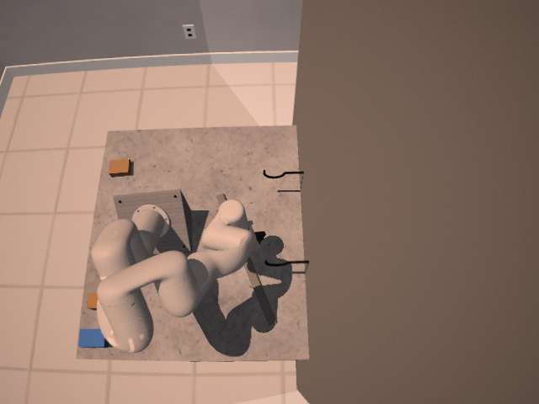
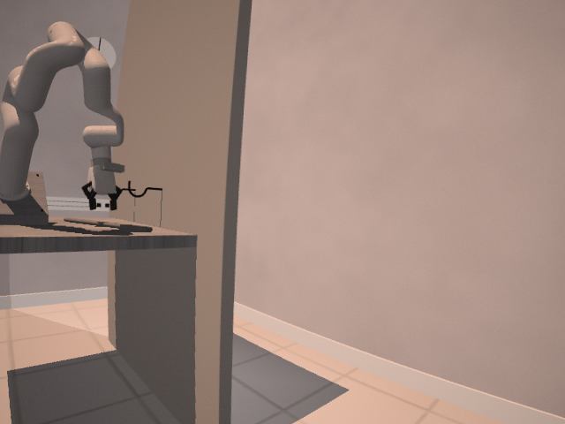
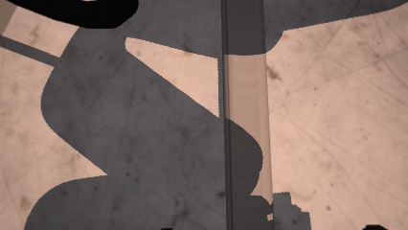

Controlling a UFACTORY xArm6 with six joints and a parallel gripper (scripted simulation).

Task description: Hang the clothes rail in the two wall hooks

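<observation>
Right now the clothes rail is 60 mm below my hand. The rest, counted from my hand: orange cube 530 mm behind, 80 mm to the right, 40 mm below; blue block 550 mm behind, 200 mm to the right, 50 mm below; tall wall panel 360 mm above, 250 mm ahead, 60 mm to the left.
</observation>
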